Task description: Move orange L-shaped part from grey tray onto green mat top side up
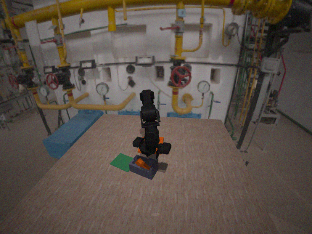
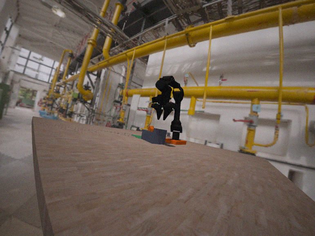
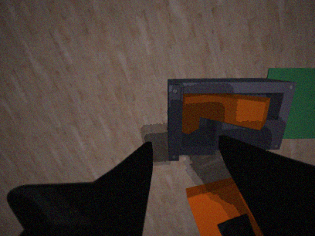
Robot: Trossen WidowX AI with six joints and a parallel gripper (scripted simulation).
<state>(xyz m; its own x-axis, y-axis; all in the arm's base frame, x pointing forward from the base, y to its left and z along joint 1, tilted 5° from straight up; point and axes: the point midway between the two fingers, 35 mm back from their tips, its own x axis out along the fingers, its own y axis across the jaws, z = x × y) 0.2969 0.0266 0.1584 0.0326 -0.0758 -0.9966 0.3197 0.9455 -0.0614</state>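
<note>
Right now the orange L-shaped part is 2 cm behind my gripper tip, 3 cm to the right of it and 10 cm below it. The rest, counted from my gripper tip: green mat: 10 cm behind, 20 cm to the right, 16 cm below.
</note>
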